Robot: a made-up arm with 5 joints. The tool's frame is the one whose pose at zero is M.
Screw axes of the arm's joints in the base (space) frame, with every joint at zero. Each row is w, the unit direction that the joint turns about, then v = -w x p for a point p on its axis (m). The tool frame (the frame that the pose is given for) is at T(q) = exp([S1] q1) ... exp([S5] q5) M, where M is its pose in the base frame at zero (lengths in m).
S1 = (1, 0, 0, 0, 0.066, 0)
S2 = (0, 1, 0, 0.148, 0, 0.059)
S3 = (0, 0, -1, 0.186, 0.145, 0)
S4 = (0, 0, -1, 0.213, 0.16, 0)
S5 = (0, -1, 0, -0.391, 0, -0.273)
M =
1 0 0 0.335
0 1 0 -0.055
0 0 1 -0.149
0 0 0 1
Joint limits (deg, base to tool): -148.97..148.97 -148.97..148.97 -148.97..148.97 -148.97..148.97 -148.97..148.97
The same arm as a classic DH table. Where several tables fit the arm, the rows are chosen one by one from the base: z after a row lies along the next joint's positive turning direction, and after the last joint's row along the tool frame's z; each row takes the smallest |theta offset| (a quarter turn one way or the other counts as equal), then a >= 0, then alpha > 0; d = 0 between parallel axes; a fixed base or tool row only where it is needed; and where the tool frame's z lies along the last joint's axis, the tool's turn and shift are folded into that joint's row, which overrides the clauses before.
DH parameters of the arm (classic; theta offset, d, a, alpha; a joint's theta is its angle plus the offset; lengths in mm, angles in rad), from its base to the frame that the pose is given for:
base (fixed): 1.5708 66.0 0.0 1.5708
joint 1: -1.5708 59.0 214.0 -1.5708
joint 2: -1.5708 -186.0 86.0 -1.5708
joint 3: 1.0637 0.0 30.9 0.0000
joint 4: -1.0637 243.0 113.0 -1.5708
joint 5: 0.0000 -158.0 62.0 -1.5708
tool (fixed): 0.0000 242.0 0.0 0.0000
Joint limits (rad, base to tool): -2.6000..2.6000 -2.6000..2.6000 -2.6000..2.6000 -2.6000..2.6000 -2.6000..2.6000

